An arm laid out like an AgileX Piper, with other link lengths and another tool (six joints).
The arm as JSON. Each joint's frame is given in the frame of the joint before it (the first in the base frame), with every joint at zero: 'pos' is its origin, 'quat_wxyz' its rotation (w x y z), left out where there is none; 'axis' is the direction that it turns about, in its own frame. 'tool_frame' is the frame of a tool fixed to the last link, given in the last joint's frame.
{
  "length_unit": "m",
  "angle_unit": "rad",
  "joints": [
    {
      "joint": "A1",
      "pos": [
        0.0,
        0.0,
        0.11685
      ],
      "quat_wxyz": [
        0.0,
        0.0,
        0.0,
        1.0
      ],
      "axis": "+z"
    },
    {
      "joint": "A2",
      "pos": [
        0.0,
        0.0,
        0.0
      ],
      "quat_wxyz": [
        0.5,
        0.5,
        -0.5,
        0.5
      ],
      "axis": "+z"
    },
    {
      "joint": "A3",
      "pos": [
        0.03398,
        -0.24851,
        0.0
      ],
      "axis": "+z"
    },
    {
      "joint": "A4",
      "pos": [
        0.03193,
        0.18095,
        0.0
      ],
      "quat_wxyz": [
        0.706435,
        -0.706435,
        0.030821,
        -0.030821
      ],
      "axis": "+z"
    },
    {
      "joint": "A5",
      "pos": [
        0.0,
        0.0,
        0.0
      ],
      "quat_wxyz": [
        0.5,
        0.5,
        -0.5,
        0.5
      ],
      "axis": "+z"
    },
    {
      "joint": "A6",
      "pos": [
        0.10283,
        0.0,
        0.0
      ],
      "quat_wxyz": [
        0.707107,
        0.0,
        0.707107,
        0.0
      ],
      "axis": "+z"
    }
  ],
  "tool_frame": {
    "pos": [
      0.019,
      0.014,
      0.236
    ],
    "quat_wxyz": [
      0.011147,
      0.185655,
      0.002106,
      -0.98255
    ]
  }
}
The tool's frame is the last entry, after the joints.
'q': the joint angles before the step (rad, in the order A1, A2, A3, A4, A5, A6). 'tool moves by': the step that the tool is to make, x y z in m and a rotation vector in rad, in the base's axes. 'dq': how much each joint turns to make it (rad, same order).
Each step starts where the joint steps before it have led.
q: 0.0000, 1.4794, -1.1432, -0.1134, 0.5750, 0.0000
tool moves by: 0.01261, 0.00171, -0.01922, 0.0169, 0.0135, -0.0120
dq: 0.0000, 0.0776, 0.0000, -0.0036, -0.0629, 0.0271
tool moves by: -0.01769, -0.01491, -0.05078, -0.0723, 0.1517, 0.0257
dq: -0.0012, 0.1144, -0.0056, -0.0694, 0.0427, -0.0090
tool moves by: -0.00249, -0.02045, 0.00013, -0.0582, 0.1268, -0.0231
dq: 0.0012, 0.1213, -0.2643, -0.0321, 0.2730, -0.0181
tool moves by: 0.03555, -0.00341, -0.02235, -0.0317, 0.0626, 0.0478
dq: 0.0000, 0.2212, -0.2676, 0.0067, 0.0985, -0.0781
